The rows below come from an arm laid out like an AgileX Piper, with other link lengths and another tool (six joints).
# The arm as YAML. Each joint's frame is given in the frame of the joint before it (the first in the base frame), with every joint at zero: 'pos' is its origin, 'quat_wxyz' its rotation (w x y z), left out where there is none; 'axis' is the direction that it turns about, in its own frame. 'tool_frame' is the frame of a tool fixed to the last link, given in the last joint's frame.
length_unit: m
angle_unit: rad
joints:
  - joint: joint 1
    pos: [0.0, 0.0, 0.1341]
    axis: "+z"
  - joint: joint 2
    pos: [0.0, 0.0, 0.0]
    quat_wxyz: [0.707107, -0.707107, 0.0, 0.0]
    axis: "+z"
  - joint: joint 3
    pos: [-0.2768, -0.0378, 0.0]
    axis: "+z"
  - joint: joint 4
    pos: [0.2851, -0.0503, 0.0]
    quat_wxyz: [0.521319, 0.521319, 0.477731, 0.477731]
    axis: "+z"
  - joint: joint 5
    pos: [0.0, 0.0, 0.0]
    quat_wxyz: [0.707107, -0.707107, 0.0, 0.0]
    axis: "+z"
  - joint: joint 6
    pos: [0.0, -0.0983, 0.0]
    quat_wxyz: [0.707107, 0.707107, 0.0, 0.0]
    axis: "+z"
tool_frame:
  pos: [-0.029, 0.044, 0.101]
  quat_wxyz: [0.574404, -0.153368, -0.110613, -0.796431]
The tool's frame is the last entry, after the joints.
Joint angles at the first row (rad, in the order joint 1, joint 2, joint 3, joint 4, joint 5, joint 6):
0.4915, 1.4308, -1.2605, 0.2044, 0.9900, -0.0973
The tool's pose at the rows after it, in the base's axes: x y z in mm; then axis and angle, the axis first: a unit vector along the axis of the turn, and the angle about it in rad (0 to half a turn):
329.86, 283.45, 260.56, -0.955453, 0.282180, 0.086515, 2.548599
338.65, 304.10, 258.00, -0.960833, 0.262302, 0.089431, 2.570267
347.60, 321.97, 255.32, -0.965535, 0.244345, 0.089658, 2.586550
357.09, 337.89, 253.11, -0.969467, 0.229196, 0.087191, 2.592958
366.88, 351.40, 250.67, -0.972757, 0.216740, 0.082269, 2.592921
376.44, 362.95, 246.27, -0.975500, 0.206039, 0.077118, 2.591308
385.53, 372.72, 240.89, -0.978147, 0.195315, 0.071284, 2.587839
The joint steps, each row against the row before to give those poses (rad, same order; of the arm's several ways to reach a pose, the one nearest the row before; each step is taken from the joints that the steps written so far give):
0.0459, 0.0906, -0.0938, -0.0183, 0.0199, -0.0007
0.0333, 0.0826, -0.0918, -0.0152, 0.0195, -0.0037
0.0245, 0.0750, -0.0858, -0.0120, 0.0158, -0.0089
0.0177, 0.0673, -0.0784, -0.0077, 0.0069, -0.0101
0.0121, 0.0590, -0.0676, -0.0058, -0.0020, -0.0104
0.0081, 0.0537, -0.0559, -0.0038, -0.0088, -0.0122
0.0047, 0.0476, -0.0453, -0.0011, -0.0151, -0.0165

